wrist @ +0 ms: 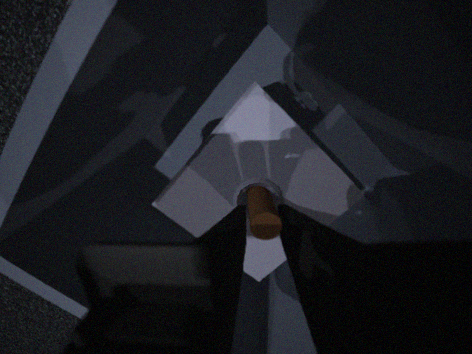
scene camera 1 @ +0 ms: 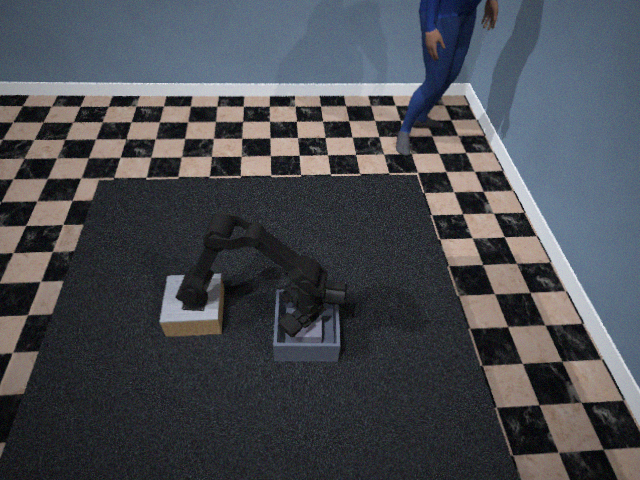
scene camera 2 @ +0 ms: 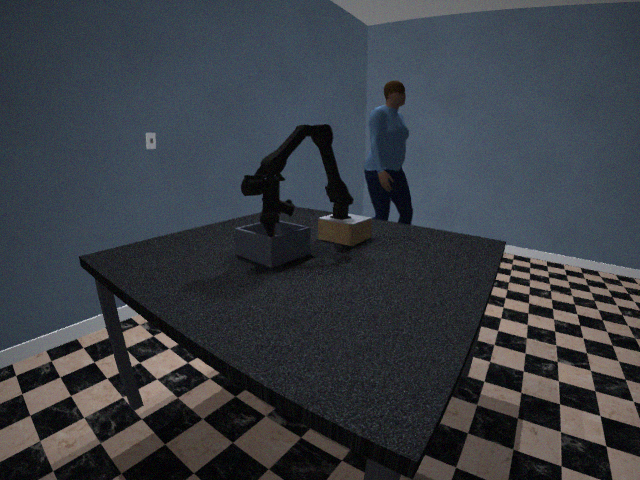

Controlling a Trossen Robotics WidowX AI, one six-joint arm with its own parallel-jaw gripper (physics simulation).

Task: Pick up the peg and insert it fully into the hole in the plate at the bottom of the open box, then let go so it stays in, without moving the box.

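Seen in the pictures: gripper, fingertip midpoint: (wrist: 261,211) (scene camera 1: 308,323); arm's base, origin of the base link: (scene camera 1: 195,301) (scene camera 2: 340,217).
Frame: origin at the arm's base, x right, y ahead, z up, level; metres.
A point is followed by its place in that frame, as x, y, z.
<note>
The orange-brown peg (wrist: 265,220) {0.031, 0.336, -0.002} stands in the hole of the pale plate (wrist: 257,115) {0.002, 0.304, -0.032} (scene camera 1: 311,333) {0.067, 0.355, -0.032} in the wrist view, with a short upper part and its top end showing. How deep it sits cannot be measured. My gripper (wrist: 261,211) {0.037, 0.345, -0.029} (scene camera 1: 305,322) {0.037, 0.345, -0.029} (scene camera 2: 270,229) {0.037, 0.345, -0.029} is low inside the open grey box (scene camera 1: 306,352) {0.129, 0.344, -0.031} (scene camera 2: 253,250) {0.024, 0.433, -0.051} (wrist: 52,75) {0.040, 0.249, 0.008}. Its dark fingers stand close on both sides of the peg, shut on its upper part. The peg is hidden by the arm in both scene views. The finger surfaces are very dark in the wrist view.
The arm's base stands on a white-topped wooden block (scene camera 1: 192,328) {0.065, -0.001, -0.047} (scene camera 2: 343,232) {-0.067, 0.063, -0.041} beside the box, on the dark table (scene camera 1: 206,403) {0.269, 0.077, -0.090} (scene camera 2: 336,320) {-0.426, 0.541, -0.090}. The box walls surround the gripper. A person (scene camera 1: 447,51) (scene camera 2: 387,139) stands beyond the table.
</note>
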